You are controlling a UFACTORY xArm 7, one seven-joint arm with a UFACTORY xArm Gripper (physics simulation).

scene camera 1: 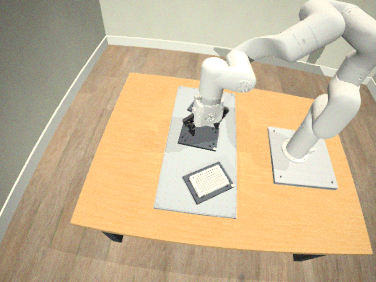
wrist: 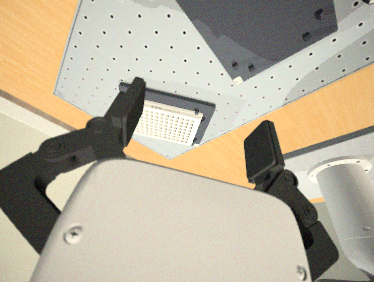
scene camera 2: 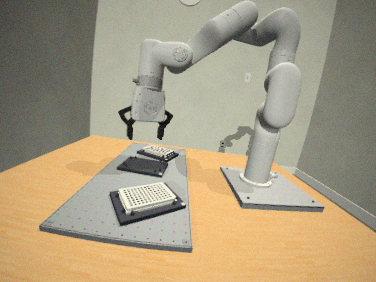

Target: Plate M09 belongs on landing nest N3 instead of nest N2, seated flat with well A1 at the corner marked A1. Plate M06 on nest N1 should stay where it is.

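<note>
The gripper (scene camera 1: 205, 129) (scene camera 2: 145, 136) (wrist: 200, 125) is open and empty, pointing down, raised above the far half of the board. The middle nest (scene camera 1: 199, 139) (scene camera 2: 142, 166) (wrist: 265, 35) is dark and bears no plate, so it matches N3; a white corner mark shows on it. A white well plate (scene camera 1: 210, 180) (scene camera 2: 147, 196) (wrist: 170, 125) lies on the near nest (scene camera 1: 200, 198) (scene camera 2: 122, 217) (wrist: 207, 112). Another white plate (scene camera 2: 159, 150) lies on the far nest (scene camera 2: 172, 156), mostly hidden behind the gripper in scene camera 1. Plate and nest names are unreadable.
The grey perforated board (scene camera 1: 200, 161) (scene camera 2: 95, 210) (wrist: 150, 40) carries all three nests on the wooden table (scene camera 1: 120, 150) (scene camera 2: 240, 235) (wrist: 30, 40). The arm's base plate (scene camera 1: 302, 176) (scene camera 2: 272, 200) stands to the right of the board.
</note>
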